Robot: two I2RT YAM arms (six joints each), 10 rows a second.
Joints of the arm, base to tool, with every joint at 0 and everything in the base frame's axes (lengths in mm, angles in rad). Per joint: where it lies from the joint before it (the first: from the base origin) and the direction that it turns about. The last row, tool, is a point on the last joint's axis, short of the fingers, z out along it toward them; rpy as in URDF.
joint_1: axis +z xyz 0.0 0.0 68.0
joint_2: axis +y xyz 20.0 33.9 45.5
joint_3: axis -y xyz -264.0 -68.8 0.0
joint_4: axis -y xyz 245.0 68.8 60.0
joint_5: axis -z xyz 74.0 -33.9 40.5
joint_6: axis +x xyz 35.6 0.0 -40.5
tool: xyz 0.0 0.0 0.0 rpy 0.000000 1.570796 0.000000
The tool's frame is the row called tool.
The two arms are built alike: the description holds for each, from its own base.
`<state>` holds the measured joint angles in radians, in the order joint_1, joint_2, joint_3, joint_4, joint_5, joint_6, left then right.
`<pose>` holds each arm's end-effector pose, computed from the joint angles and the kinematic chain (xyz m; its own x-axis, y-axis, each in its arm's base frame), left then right.
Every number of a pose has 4 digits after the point.
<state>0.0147 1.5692 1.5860 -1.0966 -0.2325 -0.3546 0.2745 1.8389 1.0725 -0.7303 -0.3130 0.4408</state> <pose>0.3146 0.0128 0.3458 -0.7842 -0.3494 -0.5127 -0.4214 0.9065 0.0268 0.3012 0.0962 0.1338 -0.9876 0.1436 0.0641 0.1565 0.9380 0.3093</pose>
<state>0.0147 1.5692 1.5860 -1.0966 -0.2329 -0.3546 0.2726 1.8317 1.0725 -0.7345 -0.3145 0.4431</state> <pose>0.3146 0.0128 0.3458 -0.7842 -0.3494 -0.5128 -0.4216 0.9064 0.0272 0.3008 0.0955 0.1359 -0.9871 0.1474 0.0627 0.1596 0.9367 0.3117</pose>
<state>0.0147 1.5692 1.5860 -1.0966 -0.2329 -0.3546 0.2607 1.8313 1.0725 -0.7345 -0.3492 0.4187</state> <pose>0.3146 0.0128 0.3458 -0.7842 -0.3494 -0.5128 -0.4216 0.9064 0.0272 0.3016 0.0931 0.1364 -0.9890 0.1316 0.0680 0.1470 0.9277 0.3431</pose>
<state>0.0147 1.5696 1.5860 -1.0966 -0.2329 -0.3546 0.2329 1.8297 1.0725 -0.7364 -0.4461 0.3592</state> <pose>0.3147 0.0128 0.3457 -0.7844 -0.3494 -0.5125 -0.4216 0.9064 0.0273 0.3030 0.0877 0.1382 -0.9928 0.0904 0.0790 0.1158 0.8955 0.4298</pose>
